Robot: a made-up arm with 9 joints.
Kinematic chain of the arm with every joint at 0, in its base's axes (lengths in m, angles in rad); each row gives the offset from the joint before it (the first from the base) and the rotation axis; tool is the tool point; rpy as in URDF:
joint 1: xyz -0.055 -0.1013 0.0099 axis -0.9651 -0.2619 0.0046
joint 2: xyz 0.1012 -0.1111 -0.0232 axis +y
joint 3: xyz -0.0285 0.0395 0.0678 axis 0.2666 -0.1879 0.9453
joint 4: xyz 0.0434 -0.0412 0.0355 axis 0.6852 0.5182 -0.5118
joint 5: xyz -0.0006 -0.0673 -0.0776 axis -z
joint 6: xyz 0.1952 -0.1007 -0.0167 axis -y
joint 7: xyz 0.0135 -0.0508 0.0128 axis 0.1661 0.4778 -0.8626
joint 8: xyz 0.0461 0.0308 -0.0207 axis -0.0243 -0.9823 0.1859
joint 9: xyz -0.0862 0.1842 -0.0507 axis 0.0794 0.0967 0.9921
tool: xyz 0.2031 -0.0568 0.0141 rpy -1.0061 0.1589 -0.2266
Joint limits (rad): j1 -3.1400..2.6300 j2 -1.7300..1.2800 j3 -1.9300..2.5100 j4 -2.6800..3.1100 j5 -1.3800..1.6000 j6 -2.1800..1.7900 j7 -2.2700..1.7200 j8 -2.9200..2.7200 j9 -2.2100..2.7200
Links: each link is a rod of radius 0.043 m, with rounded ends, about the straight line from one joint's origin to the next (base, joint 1, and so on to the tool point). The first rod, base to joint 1, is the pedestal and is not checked.
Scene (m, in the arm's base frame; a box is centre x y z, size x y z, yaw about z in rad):
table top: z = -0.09
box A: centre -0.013 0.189 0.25 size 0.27 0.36 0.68 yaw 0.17
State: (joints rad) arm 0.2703 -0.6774 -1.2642 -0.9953 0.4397 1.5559 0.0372 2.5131 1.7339
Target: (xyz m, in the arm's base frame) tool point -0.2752 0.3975 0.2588
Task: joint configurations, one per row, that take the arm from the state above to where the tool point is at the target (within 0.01 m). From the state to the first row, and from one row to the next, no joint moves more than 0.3 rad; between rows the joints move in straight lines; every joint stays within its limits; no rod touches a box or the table.
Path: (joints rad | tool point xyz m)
1: 0.3150 -0.9307 -1.1546 -0.9429 0.4564 1.5549 0.1512 2.4745 1.8382 | 0.0935 -0.2271 0.4615
2: 0.3597 -1.1841 -1.0450 -0.8906 0.4731 1.5539 0.2652 2.4360 1.9424 | -0.0648 -0.1657 0.4900
3: 0.4043 -1.4374 -0.9353 -0.8382 0.4898 1.5528 0.3793 2.3974 2.0467 | -0.2365 -0.1390 0.4570
4: 0.6867 -1.2574 -0.9231 -0.9914 0.6182 1.4846 0.4583 2.4769 2.1091 | -0.2616 0.0437 0.4673
5: 0.9691 -1.0774 -0.9109 -1.1446 0.7465 1.4164 0.5374 2.5564 2.1716 | -0.2771 0.2342 0.4011
6: 1.2515 -0.8974 -0.8988 -1.2979 0.8749 1.3482 0.6165 2.6359 2.2340 | -0.2752 0.3975 0.2588

